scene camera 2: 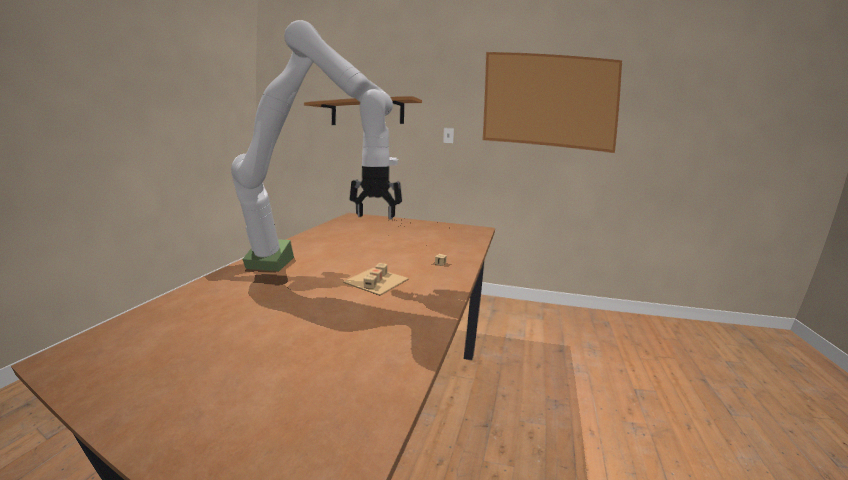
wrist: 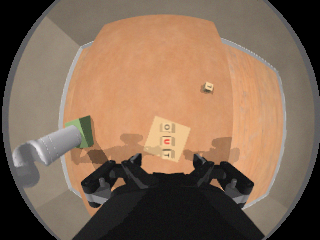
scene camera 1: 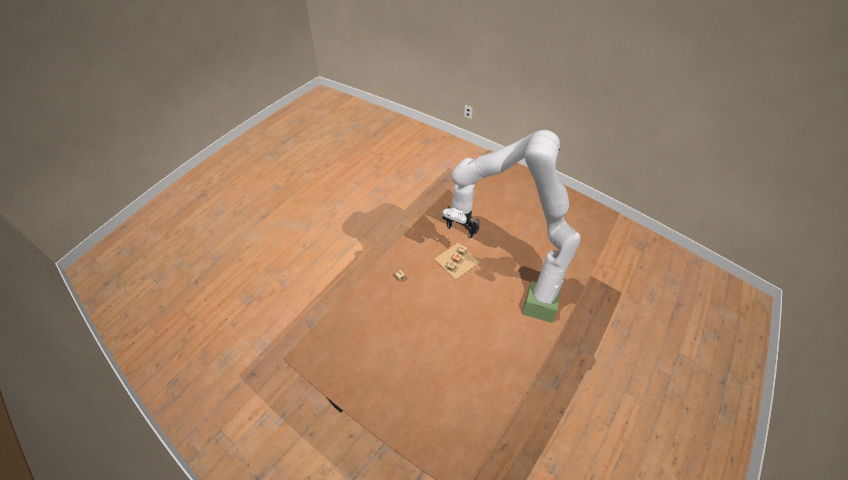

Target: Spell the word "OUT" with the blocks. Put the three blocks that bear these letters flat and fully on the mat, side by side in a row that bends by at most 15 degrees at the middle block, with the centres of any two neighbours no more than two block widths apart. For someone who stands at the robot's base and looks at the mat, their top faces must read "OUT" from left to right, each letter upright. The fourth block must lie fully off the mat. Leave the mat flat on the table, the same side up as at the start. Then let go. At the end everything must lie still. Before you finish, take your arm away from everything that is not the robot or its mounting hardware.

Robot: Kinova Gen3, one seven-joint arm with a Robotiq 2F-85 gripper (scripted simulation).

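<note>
My gripper in sight, wrist view too. Mat in sight.
</note>
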